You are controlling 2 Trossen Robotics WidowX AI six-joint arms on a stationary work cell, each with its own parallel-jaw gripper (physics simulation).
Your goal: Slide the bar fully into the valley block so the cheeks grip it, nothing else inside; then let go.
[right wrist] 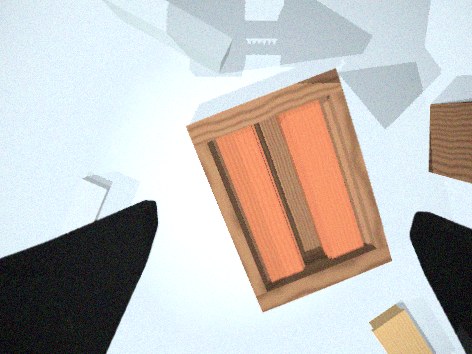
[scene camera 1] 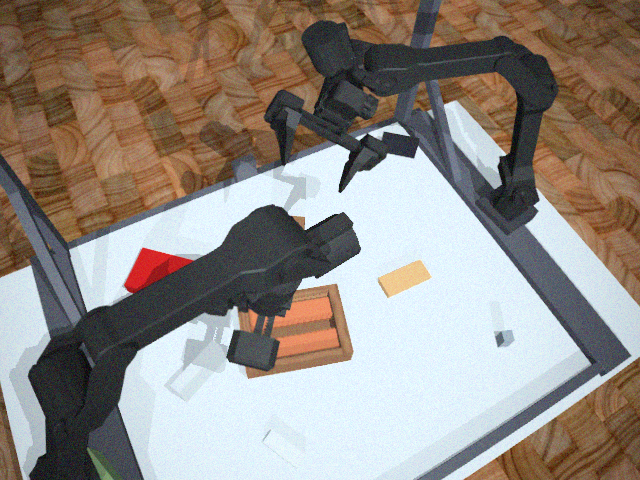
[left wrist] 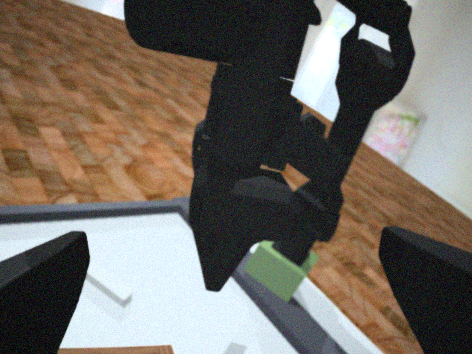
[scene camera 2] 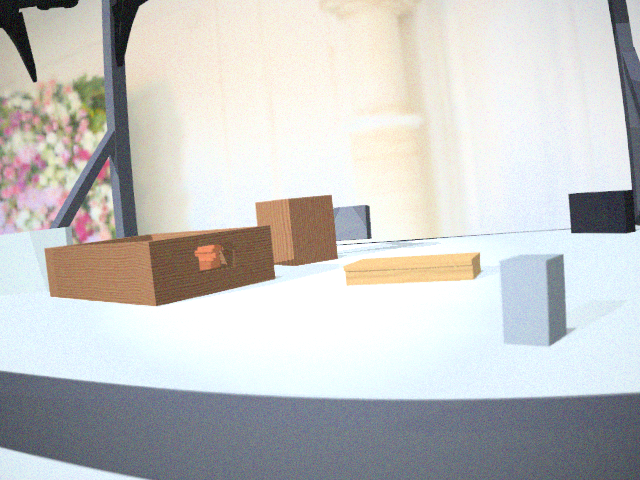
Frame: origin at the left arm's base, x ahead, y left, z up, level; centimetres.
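Seen in the pictures: left gripper, fingertip midpoint: (scene camera 1: 313,178) (left wrist: 236,245); right gripper, fingertip midpoint: (right wrist: 283,218) (scene camera 1: 259,311) (left wrist: 209,258) (scene camera 2: 78,74); left arm's base, link origin: (scene camera 1: 508,205); right arm's base, link origin: (left wrist: 290,250).
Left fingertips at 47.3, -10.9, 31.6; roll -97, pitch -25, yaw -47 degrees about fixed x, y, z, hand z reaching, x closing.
Offsets run from my left fingertips to a thing's middle, as dx, dy, dz.
The valley block @[+8.3, +7.1, -32.7] (scene camera 1: 343,330) (scene camera 2: 98,273) (right wrist: 265,107) is a brown wooden frame with two orange cheeks; bare brown floor shows in the gap between them. The tan wooden bar @[-17.1, +10.5, -34.4] (scene camera 1: 404,279) (scene camera 2: 413,268) (right wrist: 404,334) lies flat on the table, apart from the block. My right gripper (right wrist: 283,218) (scene camera 2: 77,72) is open and empty above the valley block; its arm hides part of the block in scene camera 1. My left gripper (scene camera 1: 312,177) is open and empty, raised high near the far table edge, away from bar and block.
A brown block @[-1.5, -10.2, -31.5] (scene camera 2: 310,229) (right wrist: 450,140) stands beyond the valley block. A red block @[+22.7, -16.7, -33.7] (scene camera 1: 144,268) is partly behind the right arm. A small grey block @[-24.5, +32.1, -33.4] (scene camera 1: 504,338) (scene camera 2: 527,299) stands beyond the bar. Pale pieces lie near the valley block. A green block @[+51.8, +12.7, -31.1] (left wrist: 277,274) sits by the right arm's base.
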